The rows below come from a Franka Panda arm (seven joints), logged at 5 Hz.
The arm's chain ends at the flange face. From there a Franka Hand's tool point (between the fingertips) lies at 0.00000 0.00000 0.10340 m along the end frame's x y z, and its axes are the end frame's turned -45 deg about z.
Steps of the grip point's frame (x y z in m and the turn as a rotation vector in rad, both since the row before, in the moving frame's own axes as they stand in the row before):
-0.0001, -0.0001, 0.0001, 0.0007, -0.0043, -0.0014
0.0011, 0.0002, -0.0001, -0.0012, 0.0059, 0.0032
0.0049, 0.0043, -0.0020, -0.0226, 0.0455, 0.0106
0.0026, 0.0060, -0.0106, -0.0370, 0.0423, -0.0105
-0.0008, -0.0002, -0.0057, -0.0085, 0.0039, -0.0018
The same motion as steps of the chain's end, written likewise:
0.0002, -0.0003, 0.0001, -0.0025, -0.0035, -0.0014
0.0004, -0.0003, -0.0001, 0.0033, 0.0050, 0.0032
0.0015, 0.0012, -0.0019, 0.0162, 0.0482, 0.0106
0.0003, 0.0028, -0.0104, 0.0037, 0.0561, -0.0105
-0.0016, 0.0001, -0.0057, -0.0033, 0.0088, -0.0018

